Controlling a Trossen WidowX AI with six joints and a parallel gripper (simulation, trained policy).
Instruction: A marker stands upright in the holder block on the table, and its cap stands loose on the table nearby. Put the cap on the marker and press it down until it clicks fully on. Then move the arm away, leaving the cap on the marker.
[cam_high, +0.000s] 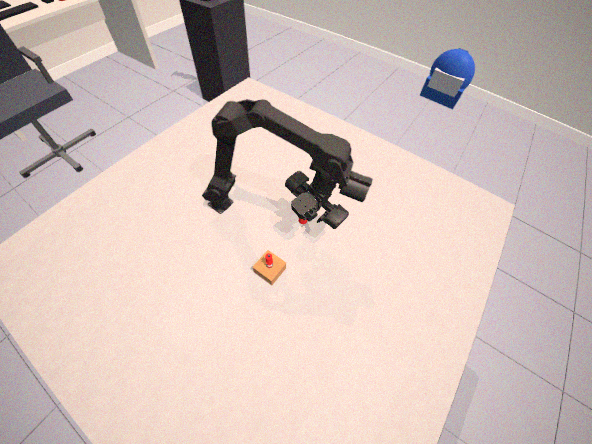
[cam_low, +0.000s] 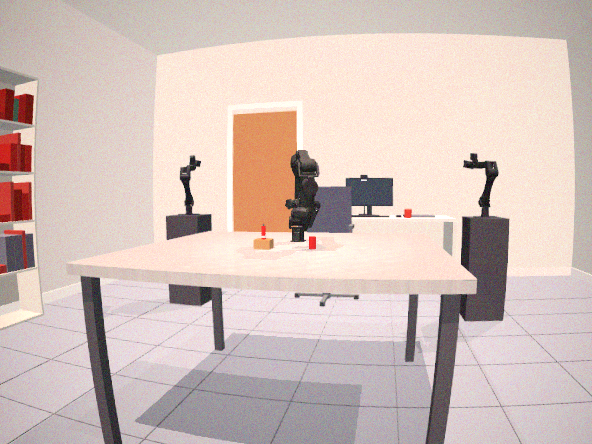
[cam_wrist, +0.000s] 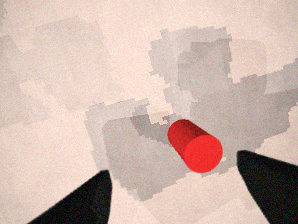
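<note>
The red cap lies 3 cm behind my gripper tip, 2 cm to the left of it and 6 cm below it. From my gripper tip the other things lie so: holder block (18 cm to the right, 6 cm below); red marker (18 cm to the right).
</note>
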